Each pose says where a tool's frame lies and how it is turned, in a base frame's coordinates. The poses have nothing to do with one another.
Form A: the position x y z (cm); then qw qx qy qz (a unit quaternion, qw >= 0).
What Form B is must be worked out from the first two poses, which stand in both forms.
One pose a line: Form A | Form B
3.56 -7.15 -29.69 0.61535 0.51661 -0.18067 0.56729 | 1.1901 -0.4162 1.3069 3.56 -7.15 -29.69
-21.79 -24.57 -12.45 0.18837 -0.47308 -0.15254 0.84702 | -1.3307 -0.4291 2.3826 -21.79 -24.57 -12.45
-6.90 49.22 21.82 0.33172 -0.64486 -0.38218 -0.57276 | -1.6852 -0.9988 -1.4968 -6.90 49.22 21.82
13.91 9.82 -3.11 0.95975 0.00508 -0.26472 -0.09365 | 0.0103 -0.5367 -0.1899 13.91 9.82 -3.11
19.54 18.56 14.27 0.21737 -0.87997 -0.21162 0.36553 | -2.4372 -0.5861 1.0124 19.54 18.56 14.27
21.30 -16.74 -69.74 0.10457 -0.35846 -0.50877 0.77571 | -1.0568 -1.5000 2.2870 21.30 -16.74 -69.74
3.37 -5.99 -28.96 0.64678 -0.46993 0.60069 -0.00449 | -1.0690 1.3664 -0.0102 3.37 -5.99 -28.96
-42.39 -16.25 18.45 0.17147 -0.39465 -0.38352 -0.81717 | -1.1204 -1.0888 -2.3199 -42.39 -16.25 18.45
